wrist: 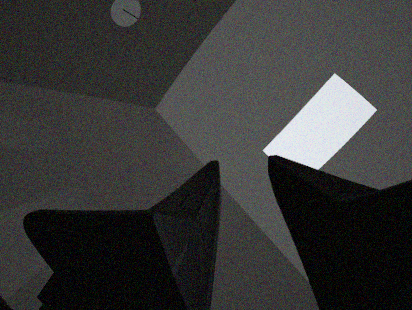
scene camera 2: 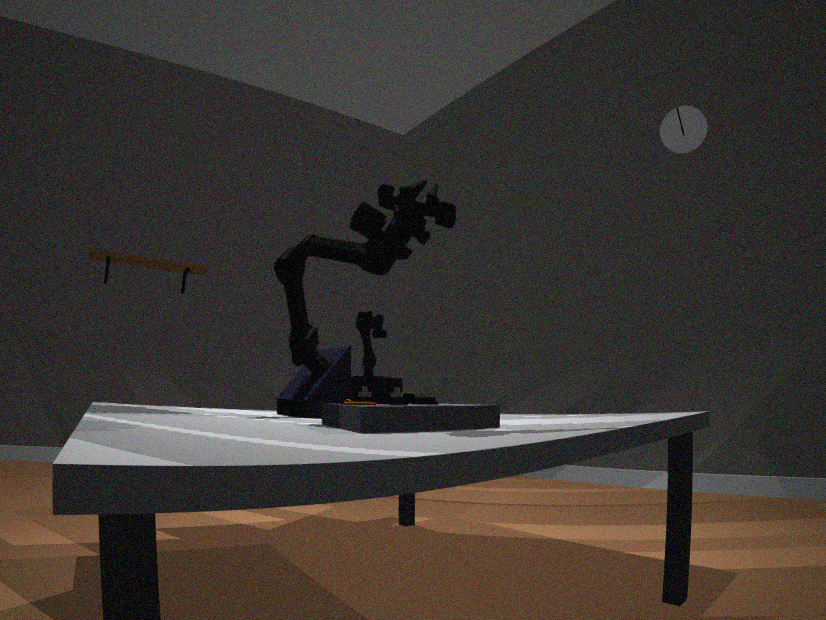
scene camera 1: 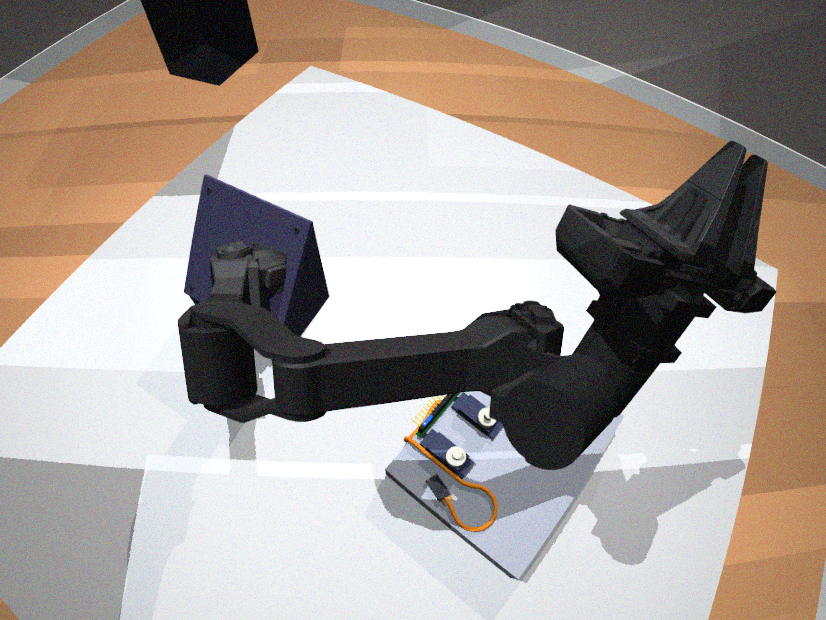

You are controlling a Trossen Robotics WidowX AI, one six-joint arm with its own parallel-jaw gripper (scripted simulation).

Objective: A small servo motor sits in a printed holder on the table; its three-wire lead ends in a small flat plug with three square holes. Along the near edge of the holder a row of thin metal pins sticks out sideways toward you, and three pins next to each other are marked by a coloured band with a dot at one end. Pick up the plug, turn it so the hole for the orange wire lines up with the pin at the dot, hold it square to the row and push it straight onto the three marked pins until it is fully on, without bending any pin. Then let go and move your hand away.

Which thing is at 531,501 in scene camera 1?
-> A grey holder plate.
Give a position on a servo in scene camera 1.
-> At 476,413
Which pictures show my gripper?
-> The wrist view, scene camera 2 and scene camera 1: all of them.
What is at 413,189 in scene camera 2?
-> My gripper.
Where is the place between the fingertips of my gripper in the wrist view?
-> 243,166
